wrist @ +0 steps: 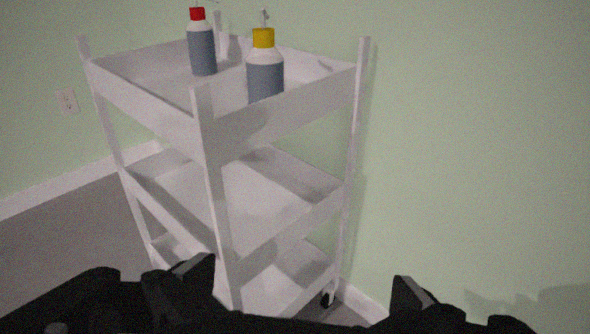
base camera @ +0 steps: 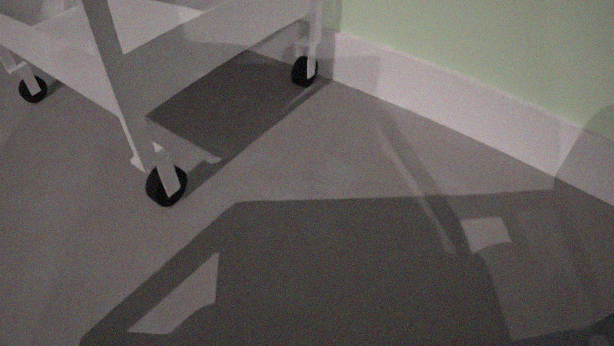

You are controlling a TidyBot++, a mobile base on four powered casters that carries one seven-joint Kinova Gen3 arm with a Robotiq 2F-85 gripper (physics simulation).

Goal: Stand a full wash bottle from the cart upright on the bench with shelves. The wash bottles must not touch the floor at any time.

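Places are measured from the arm's base along level axes (x right, y ahead, z up), in millimetres.
Pixels of known places: gripper, fingertip midpoint: (wrist: pixel 301 285).
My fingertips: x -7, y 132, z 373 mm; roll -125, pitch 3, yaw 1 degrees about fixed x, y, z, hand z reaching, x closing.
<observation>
Ahead of a thing's pixels: the offset from my fingertips to its top centre. "pt": to the spot under its first point.
A wash bottle with a yellow cap and blue-grey body {dz +67, dx -100, dy +404 mm} (wrist: pixel 265 75) stands upright in the top tray of the white cart (wrist: pixel 205 135) (base camera: pixel 102 65), near the tray's near right wall, which hides its base. A second wash bottle with a red cap and blue-grey body {pt dz -48, dx -280, dy +592 mm} (wrist: pixel 202 50) stands upright farther back and to the left in the same tray. My gripper (wrist: pixel 301 285) is open and empty, at the bottom of the wrist view, apart from the cart and both bottles. The bench with shelves does not show in either view.
The cart has two lower trays and stands on black casters (base camera: pixel 167 185) (wrist: pixel 326 300). A green wall (wrist: pixel 475 150) (base camera: pixel 475 45) with a pale baseboard (base camera: pixel 450 115) runs behind the cart and along its right side. A wall outlet {dz -312, dx -1094, dy +999 mm} (wrist: pixel 67 101) is at the left. Shadows fall across the floor.
</observation>
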